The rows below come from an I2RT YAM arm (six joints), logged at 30 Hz.
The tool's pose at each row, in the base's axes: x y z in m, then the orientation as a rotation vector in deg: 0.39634 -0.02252 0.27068 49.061 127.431 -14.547; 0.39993 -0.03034 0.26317 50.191 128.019 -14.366; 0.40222 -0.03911 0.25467 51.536 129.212 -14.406; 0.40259 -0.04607 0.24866 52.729 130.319 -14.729; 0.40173 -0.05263 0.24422 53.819 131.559 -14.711; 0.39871 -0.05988 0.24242 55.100 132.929 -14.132; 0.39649 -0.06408 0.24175 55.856 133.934 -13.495; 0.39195 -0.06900 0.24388 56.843 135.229 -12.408; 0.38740 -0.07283 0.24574 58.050 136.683 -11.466; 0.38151 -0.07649 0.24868 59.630 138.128 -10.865; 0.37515 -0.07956 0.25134 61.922 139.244 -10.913; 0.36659 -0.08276 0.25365 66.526 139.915 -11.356; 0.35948 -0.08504 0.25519 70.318 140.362 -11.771; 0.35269 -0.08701 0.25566 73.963 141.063 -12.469
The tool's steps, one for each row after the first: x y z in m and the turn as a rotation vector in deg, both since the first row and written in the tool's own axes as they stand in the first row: -0.00056 -0.00415 0.01063 0.392 0.921 0.585; -0.00025 -0.00993 0.02162 1.116 2.415 1.037; 0.00023 -0.01541 0.02900 1.963 3.733 1.332; 0.00045 -0.02126 0.03440 2.557 5.203 1.610; -0.00039 -0.02885 0.03698 2.862 6.956 2.117; -0.00090 -0.03352 0.03794 2.878 8.223 2.430; -0.00253 -0.04004 0.03589 2.733 9.912 2.909; -0.00341 -0.04576 0.03358 2.804 11.793 3.418; -0.00427 -0.05214 0.02967 3.247 13.727 4.050; -0.00440 -0.05839 0.02545 4.329 15.494 5.022; -0.00322 -0.06620 0.02029 6.461 17.640 7.360; -0.00178 -0.07242 0.01613 8.235 19.363 9.261; 0.00039 -0.07827 0.01278 10.174 21.249 10.870
